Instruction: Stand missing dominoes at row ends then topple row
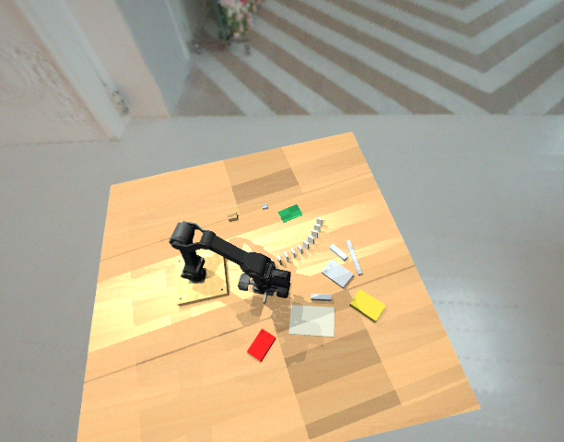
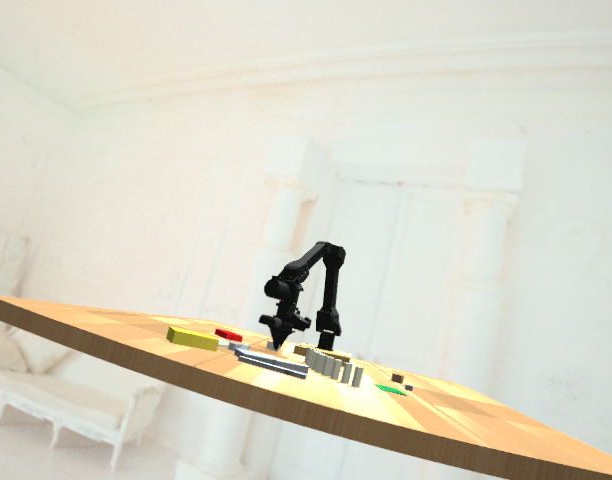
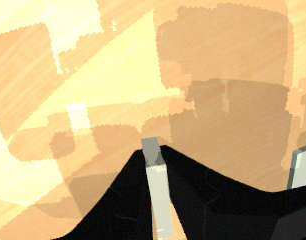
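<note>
Right now my gripper tip is 17 cm short of the white sheet, 11 cm to the left of it and 1 cm above it. From my gripper tip the other things lie so: red block 19 cm to the right, 1 cm behind; light grey piece 21 cm ahead, 2 cm to the right; grey plate 28 cm ahead, 7 cm to the left.
</note>
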